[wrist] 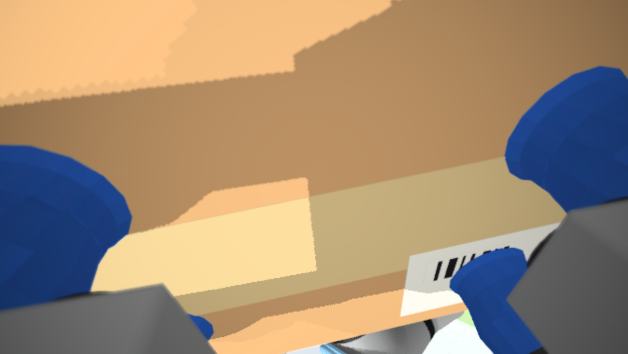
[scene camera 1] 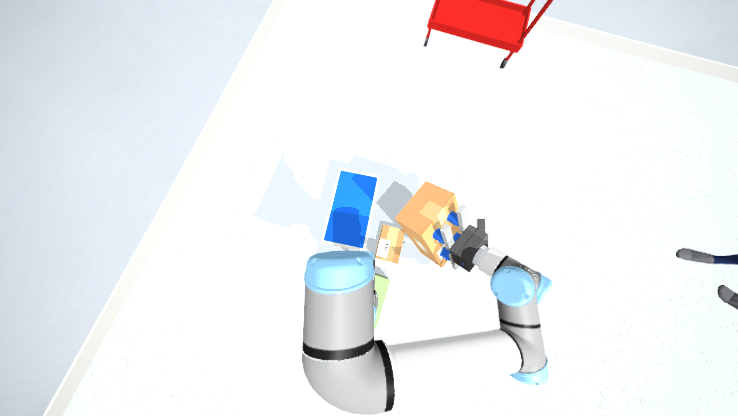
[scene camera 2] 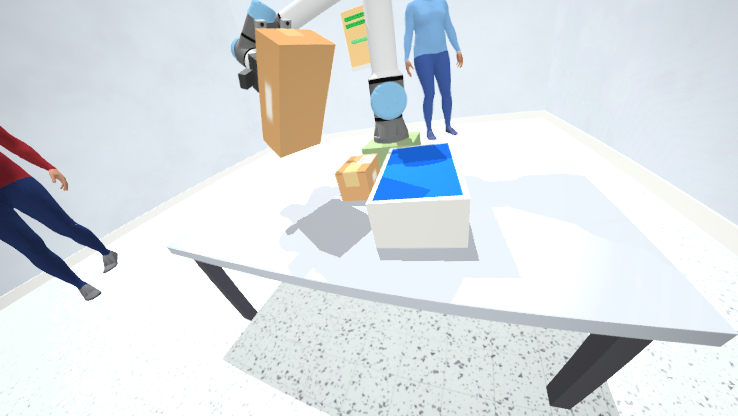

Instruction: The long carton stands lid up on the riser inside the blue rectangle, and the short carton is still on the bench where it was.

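Where they show: hand, tool point: (wrist: 325,223); arm's base, link origin: (scene camera 2: 391,138).
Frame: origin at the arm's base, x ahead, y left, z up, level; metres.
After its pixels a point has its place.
The long carton (scene camera 1: 424,206) {z 0.370, x 0.373, y -0.095 m} (scene camera 2: 299,93) {z 0.245, x 0.387, y -0.124 m} (wrist: 320,125) {z 0.282, x 0.367, y -0.225 m} hangs in the air to the side of the riser, its long edges steep. My gripper (scene camera 1: 447,235) {z 0.274, x 0.329, y -0.195 m} (wrist: 315,185) {z 0.274, x 0.329, y -0.195 m} is shut on it: the blue cups are on the face with tape and a barcode label, which is turned sideways. In scene camera 2 the carton hides the cups. The riser (scene camera 2: 423,224) {z -0.038, x 0.556, y 0.173 m} is a white box standing on the bench (scene camera 2: 568,279) {z -0.103, x 0.624, y 0.423 m}; the blue rectangle (scene camera 1: 355,193) {z 0.017, x 0.448, y 0.152 m} (scene camera 2: 423,178) {z 0.017, x 0.457, y 0.170 m} covers its top. The short carton (scene camera 1: 391,242) {z 0.000, x 0.275, y -0.067 m} (scene camera 2: 354,180) {z -0.029, x 0.346, y -0.054 m} stands on the bench close beside the riser, below the long carton.
A green block (scene camera 1: 382,294) {z 0.002, x 0.050, y -0.083 m} (scene camera 2: 413,138) {z -0.001, x 0.040, y 0.099 m} is under the arm's base. The upper arm crosses near the riser in scene camera 1. A red cart (scene camera 1: 475,23) stands on the floor. A person in light blue (scene camera 2: 428,31) and one in red (scene camera 2: 23,157) stand around the bench.
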